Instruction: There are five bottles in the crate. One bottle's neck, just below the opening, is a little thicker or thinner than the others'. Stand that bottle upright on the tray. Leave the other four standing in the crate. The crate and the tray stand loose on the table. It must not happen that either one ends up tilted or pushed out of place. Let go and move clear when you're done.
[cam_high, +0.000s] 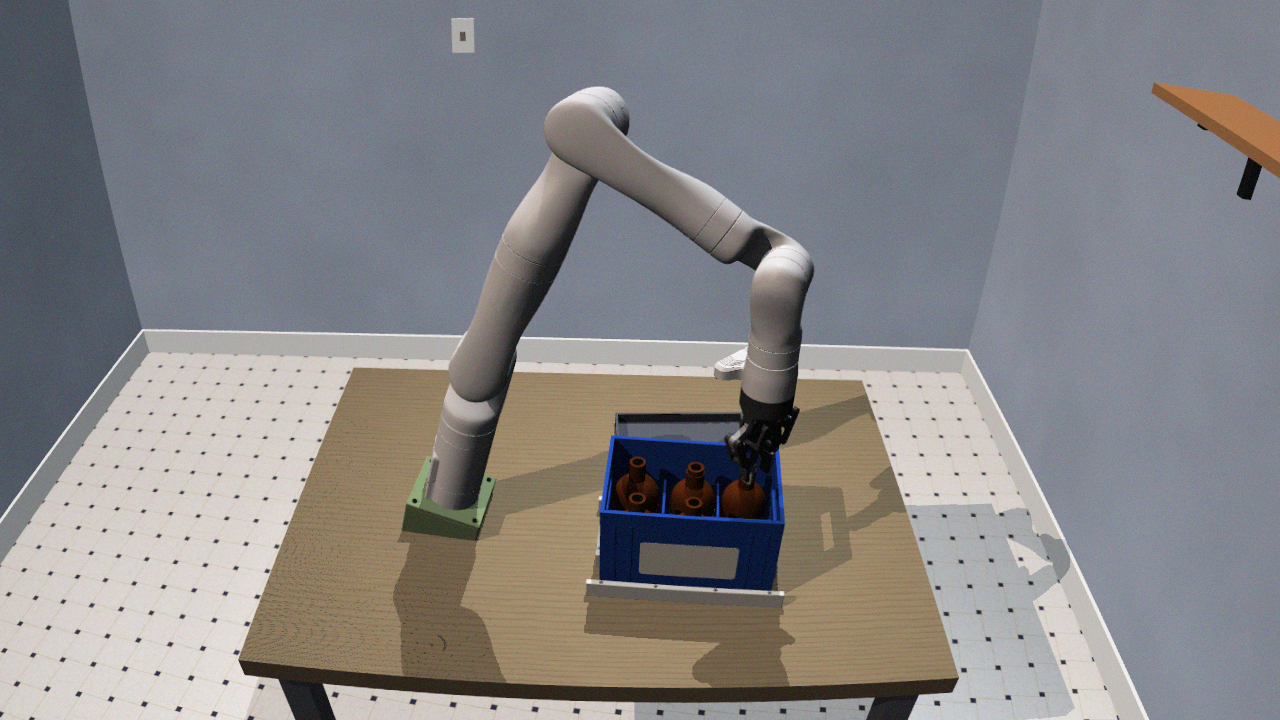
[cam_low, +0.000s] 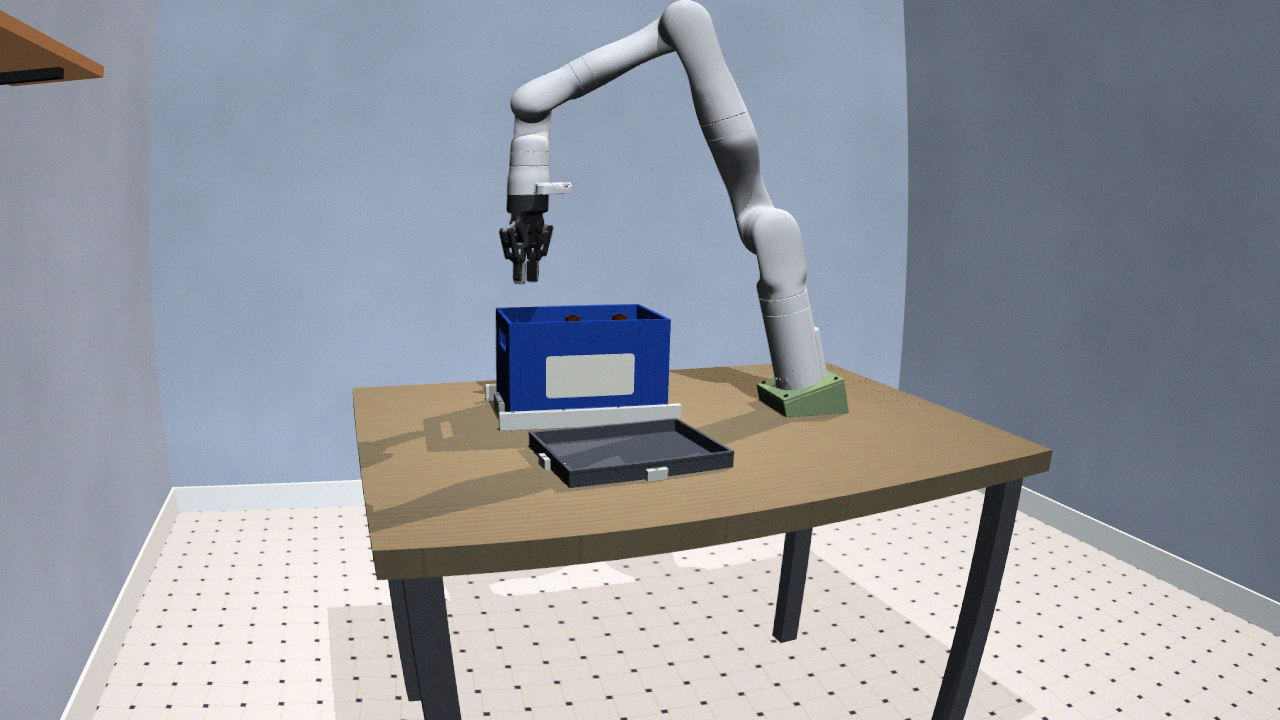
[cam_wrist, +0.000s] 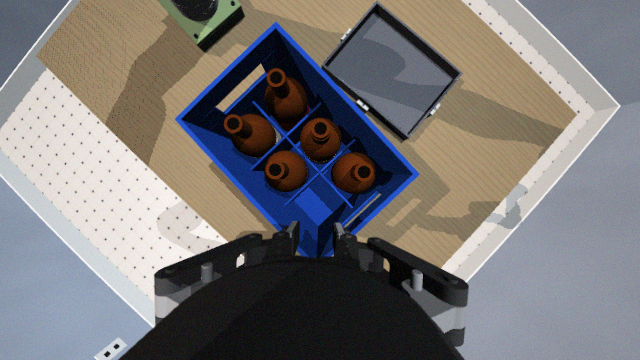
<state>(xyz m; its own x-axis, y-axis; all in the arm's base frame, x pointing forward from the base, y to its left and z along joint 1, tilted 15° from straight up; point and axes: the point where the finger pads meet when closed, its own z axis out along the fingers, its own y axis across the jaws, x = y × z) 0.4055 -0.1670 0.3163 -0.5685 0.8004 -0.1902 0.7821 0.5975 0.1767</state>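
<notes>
Right now my hand is 8 cm past the blue crate, 6 cm to the right of it and 16 cm above it. The rest, counted from my hand: dark grey tray: 5 cm behind, 33 cm to the left, 23 cm below.
</notes>
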